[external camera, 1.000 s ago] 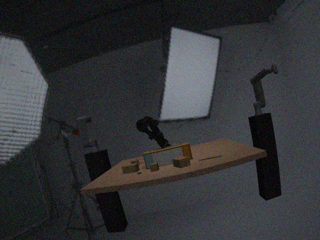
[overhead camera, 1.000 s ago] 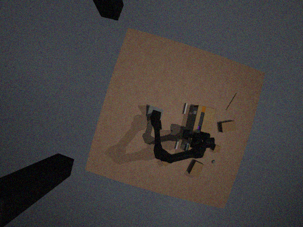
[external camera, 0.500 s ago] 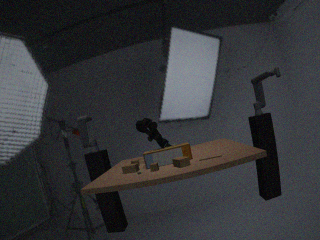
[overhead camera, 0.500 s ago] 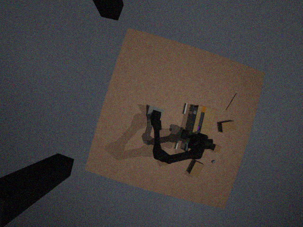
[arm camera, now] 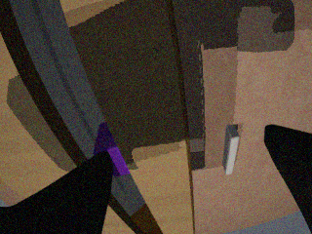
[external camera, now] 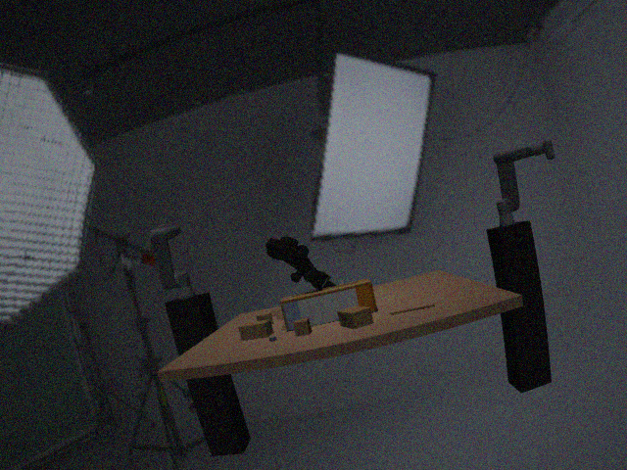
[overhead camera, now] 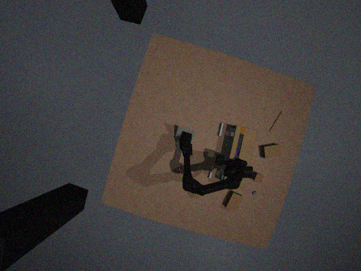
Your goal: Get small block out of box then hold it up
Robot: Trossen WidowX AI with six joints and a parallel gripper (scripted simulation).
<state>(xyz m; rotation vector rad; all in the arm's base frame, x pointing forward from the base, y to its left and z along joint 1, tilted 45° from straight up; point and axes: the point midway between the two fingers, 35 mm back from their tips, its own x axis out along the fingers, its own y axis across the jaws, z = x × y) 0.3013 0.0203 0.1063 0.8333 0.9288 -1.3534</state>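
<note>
Right now the clear-fronted box is 30 mm ahead of my gripper tip, 20 mm to the left of it and 60 mm below it. Also, from my gripper tip: thin rod 300 mm ahead, 340 mm to the left, 120 mm below; tiny piece 290 mm ahead, 200 mm to the right, 120 mm below; purple block 40 mm ahead, 40 mm to the left, 40 mm below.
</note>
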